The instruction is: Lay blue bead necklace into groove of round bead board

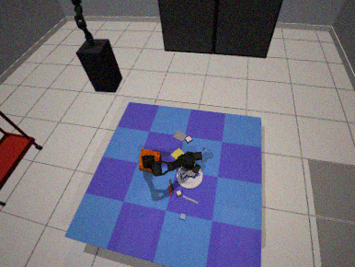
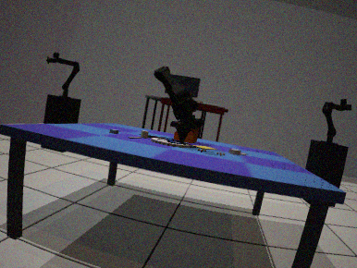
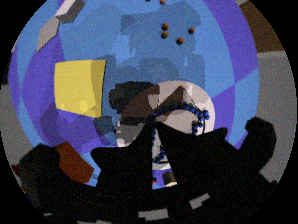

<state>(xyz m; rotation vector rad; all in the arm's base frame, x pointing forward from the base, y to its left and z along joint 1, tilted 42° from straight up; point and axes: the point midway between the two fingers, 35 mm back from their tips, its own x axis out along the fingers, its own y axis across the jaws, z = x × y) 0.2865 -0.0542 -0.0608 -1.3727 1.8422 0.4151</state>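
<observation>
Now: the round white bead board 20 mm ahead of my gripper tip, 50 mm to the right of it and 10 mm below it. From my gripper tip the other things lie so: red-handled tool (110 mm behind, 170 mm to the right, 10 mm below); then yellow card (90 mm behind, 120 mm to the left, 10 mm below); then thin pale stick (50 mm ahead, 230 mm to the right, 10 mm below).
</observation>
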